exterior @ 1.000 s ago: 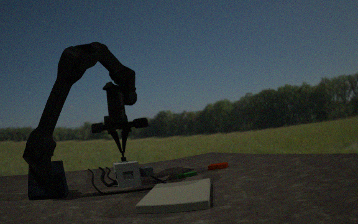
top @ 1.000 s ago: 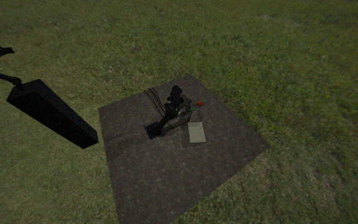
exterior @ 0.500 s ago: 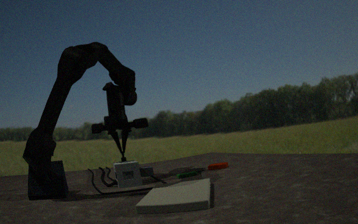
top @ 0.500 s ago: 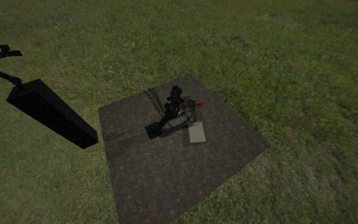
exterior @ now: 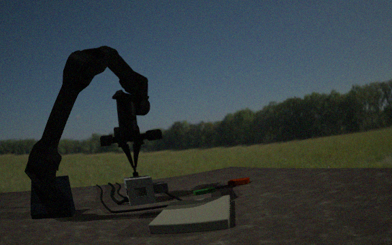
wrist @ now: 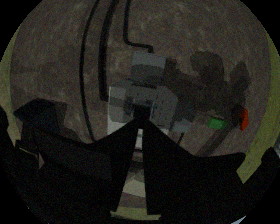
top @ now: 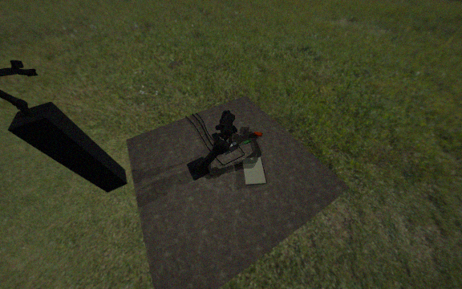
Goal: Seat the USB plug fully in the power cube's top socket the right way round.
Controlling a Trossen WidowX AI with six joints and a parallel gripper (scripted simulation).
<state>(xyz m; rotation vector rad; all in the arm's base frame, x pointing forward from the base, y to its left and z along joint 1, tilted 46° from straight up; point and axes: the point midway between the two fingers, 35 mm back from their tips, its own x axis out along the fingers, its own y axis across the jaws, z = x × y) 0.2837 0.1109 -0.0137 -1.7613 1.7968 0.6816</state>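
Now: the dark USB plug 2 cm below my gripper tip. The rest, counted from my gripper tip: green piece 19 cm ahead, 10 cm below, 3 cm to the right; then flat pale slab 29 cm to the right, 9 cm below, 7 cm ahead; then orange piece 32 cm ahead, 10 cm below, 1 cm to the right.
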